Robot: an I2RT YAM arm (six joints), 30 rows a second.
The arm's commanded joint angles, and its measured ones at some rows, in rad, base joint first. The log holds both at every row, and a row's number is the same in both.
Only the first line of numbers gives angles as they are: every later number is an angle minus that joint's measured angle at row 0.
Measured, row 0: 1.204, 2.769, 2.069, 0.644, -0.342, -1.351
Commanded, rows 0 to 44: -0.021, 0.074, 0.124, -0.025, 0.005, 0.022; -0.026, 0.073, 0.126, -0.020, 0.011, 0.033; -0.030, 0.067, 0.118, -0.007, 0.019, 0.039; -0.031, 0.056, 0.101, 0.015, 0.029, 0.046; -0.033, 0.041, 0.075, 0.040, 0.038, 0.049; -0.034, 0.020, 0.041, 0.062, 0.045, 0.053; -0.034, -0.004, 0.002, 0.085, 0.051, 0.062; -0.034, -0.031, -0.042, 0.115, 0.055, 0.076; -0.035, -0.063, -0.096, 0.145, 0.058, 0.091; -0.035, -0.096, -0.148, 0.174, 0.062, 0.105; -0.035, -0.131, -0.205, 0.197, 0.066, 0.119; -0.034, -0.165, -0.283, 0.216, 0.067, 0.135; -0.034, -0.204, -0.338, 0.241, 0.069, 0.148; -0.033, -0.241, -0.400, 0.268, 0.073, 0.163; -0.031, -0.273, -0.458, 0.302, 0.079, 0.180; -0.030, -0.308, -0.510, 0.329, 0.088, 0.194; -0.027, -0.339, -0.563, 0.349, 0.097, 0.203; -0.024, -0.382, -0.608, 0.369, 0.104, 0.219; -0.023, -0.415, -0.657, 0.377, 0.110, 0.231; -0.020, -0.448, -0.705, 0.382, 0.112, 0.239; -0.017, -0.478, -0.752, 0.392, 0.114, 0.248; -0.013, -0.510, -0.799, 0.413, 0.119, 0.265; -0.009, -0.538, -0.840, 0.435, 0.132, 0.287; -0.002, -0.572, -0.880, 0.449, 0.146, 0.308; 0.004, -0.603, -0.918, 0.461, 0.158, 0.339; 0.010, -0.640, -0.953, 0.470, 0.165, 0.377; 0.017, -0.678, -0.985, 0.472, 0.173, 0.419; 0.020, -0.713, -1.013, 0.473, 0.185, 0.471; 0.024, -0.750, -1.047, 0.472, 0.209, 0.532; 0.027, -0.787, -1.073, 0.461, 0.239, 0.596; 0.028, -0.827, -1.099, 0.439, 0.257, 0.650; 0.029, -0.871, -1.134, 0.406, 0.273, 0.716; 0.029, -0.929, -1.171, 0.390, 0.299, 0.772; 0.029, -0.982, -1.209, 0.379, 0.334, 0.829; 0.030, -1.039, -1.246, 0.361, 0.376, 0.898; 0.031, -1.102, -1.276, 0.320, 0.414, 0.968; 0.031, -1.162, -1.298, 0.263, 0.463, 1.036; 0.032, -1.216, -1.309, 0.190, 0.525, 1.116; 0.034, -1.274, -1.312, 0.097, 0.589, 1.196; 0.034, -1.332, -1.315, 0.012, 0.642, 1.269; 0.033, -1.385, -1.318, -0.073, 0.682, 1.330; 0.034, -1.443, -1.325, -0.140, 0.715, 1.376; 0.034, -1.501, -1.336, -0.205, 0.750, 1.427; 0.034, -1.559, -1.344, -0.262, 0.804, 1.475; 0.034, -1.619, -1.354, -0.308, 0.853, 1.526
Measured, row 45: 0.033, -1.418, -1.320, -0.032, 0.595, 1.203
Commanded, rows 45 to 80: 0.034, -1.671, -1.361, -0.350, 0.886, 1.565; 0.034, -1.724, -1.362, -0.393, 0.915, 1.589; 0.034, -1.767, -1.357, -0.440, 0.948, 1.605; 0.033, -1.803, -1.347, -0.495, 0.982, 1.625; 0.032, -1.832, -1.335, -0.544, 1.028, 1.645; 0.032, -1.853, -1.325, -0.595, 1.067, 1.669; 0.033, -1.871, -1.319, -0.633, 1.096, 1.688; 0.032, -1.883, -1.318, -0.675, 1.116, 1.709; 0.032, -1.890, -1.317, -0.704, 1.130, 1.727; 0.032, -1.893, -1.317, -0.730, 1.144, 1.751; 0.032, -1.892, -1.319, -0.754, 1.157, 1.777; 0.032, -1.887, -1.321, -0.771, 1.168, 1.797; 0.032, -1.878, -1.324, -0.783, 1.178, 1.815; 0.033, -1.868, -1.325, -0.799, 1.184, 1.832; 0.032, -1.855, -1.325, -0.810, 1.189, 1.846; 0.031, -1.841, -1.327, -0.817, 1.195, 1.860; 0.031, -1.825, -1.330, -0.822, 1.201, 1.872; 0.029, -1.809, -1.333, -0.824, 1.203, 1.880; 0.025, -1.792, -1.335, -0.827, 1.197, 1.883; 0.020, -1.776, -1.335, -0.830, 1.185, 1.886; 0.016, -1.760, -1.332, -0.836, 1.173, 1.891; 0.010, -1.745, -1.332, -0.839, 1.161, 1.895; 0.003, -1.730, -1.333, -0.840, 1.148, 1.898; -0.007, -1.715, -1.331, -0.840, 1.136, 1.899; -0.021, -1.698, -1.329, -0.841, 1.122, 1.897; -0.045, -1.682, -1.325, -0.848, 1.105, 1.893; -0.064, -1.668, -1.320, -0.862, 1.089, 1.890; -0.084, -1.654, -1.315, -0.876, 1.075, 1.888; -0.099, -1.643, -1.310, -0.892, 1.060, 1.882; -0.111, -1.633, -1.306, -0.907, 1.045, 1.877; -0.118, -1.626, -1.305, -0.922, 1.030, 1.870; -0.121, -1.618, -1.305, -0.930, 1.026, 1.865; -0.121, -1.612, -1.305, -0.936, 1.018, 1.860; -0.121, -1.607, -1.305, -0.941, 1.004, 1.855; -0.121, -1.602, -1.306, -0.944, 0.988, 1.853; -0.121, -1.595, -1.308, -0.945, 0.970, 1.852
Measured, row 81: -0.121, -1.602, -1.352, -0.942, 1.031, 1.865
